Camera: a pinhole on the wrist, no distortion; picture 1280 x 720 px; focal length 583.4 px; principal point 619.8 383.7 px. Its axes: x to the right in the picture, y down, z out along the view. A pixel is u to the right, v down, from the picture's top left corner.
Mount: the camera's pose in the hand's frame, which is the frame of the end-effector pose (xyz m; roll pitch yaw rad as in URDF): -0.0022 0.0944 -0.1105 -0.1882 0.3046 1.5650
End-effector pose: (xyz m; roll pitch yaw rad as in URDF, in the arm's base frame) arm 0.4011 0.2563 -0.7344 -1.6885 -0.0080 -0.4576
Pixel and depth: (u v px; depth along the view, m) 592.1 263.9 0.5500
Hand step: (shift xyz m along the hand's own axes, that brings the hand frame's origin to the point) 0.0067 0.2378 0.4329
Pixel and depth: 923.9 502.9 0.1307
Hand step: -0.0523 0.1967 -0.0132
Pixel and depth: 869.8 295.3 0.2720
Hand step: -0.0115 0.2881 0.1168
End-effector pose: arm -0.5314 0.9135 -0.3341 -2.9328 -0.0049 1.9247
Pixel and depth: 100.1 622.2 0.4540
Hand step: -0.2710 -0.1665 0.4031
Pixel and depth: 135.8 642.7 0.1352
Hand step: -0.0869 0.0244 0.0391
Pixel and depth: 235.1 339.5 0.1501
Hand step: -0.0194 0.0449 0.0619
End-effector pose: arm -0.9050 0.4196 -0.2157 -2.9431 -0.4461 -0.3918
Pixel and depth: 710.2 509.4 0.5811
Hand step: -0.2325 0.3458 0.3847
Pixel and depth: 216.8 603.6 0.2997
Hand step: -0.1699 -0.0202 0.2123
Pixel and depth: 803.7 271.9 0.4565
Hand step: -0.0001 0.3711 0.2898
